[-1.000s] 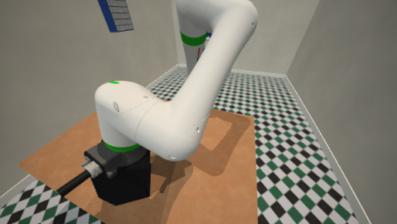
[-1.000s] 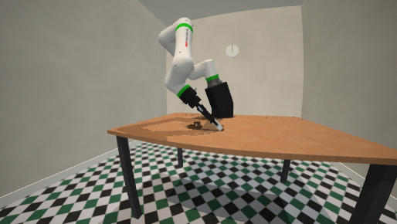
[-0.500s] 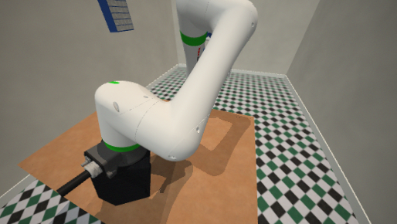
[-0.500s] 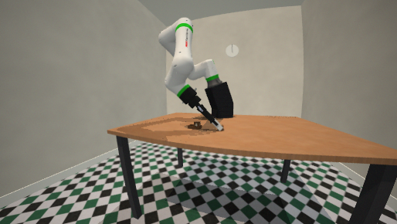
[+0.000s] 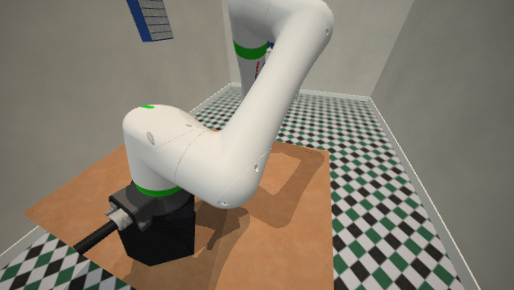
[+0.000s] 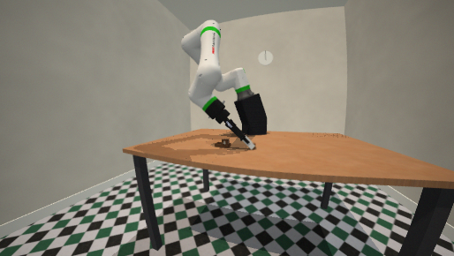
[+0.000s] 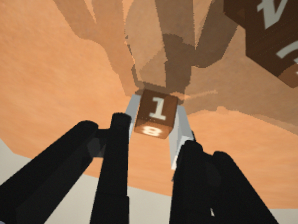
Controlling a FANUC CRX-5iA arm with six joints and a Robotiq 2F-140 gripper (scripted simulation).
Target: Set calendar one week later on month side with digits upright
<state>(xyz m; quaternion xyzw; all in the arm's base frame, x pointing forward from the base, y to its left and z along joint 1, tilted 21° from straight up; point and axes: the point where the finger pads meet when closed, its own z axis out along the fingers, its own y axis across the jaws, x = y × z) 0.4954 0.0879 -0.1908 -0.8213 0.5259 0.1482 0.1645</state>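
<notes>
Now: hand 10 mm past the brown cube, 20 mm to the right of it and 20 mm above it. Round my hand: brown calendar tray (140 mm to the right, 30 mm below).
</notes>
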